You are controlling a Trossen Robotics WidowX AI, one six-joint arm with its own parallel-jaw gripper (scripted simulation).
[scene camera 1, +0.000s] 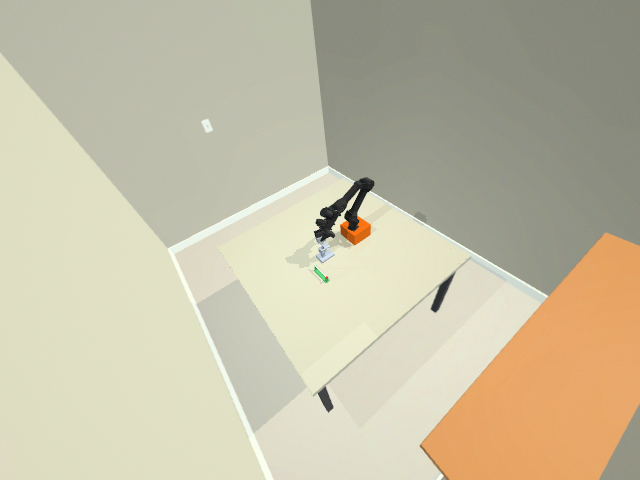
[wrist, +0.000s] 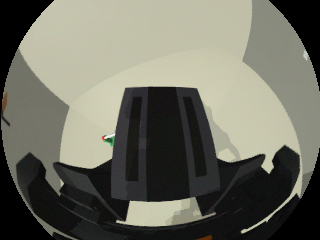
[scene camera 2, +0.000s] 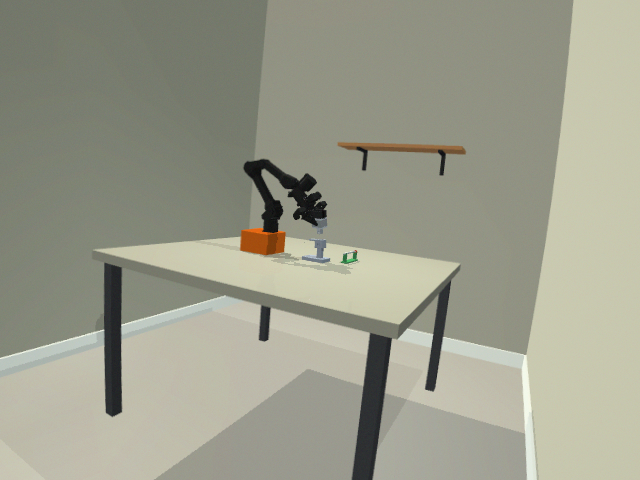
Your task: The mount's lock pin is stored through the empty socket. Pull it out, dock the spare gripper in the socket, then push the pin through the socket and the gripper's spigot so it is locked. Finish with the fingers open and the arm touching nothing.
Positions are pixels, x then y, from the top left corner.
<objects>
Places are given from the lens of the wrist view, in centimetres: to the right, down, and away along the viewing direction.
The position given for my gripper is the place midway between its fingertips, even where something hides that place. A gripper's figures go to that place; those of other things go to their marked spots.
my gripper (wrist: 159,145): 0, 3, 10
spare gripper (wrist: 163,150): 0, 1, 4
</objects>
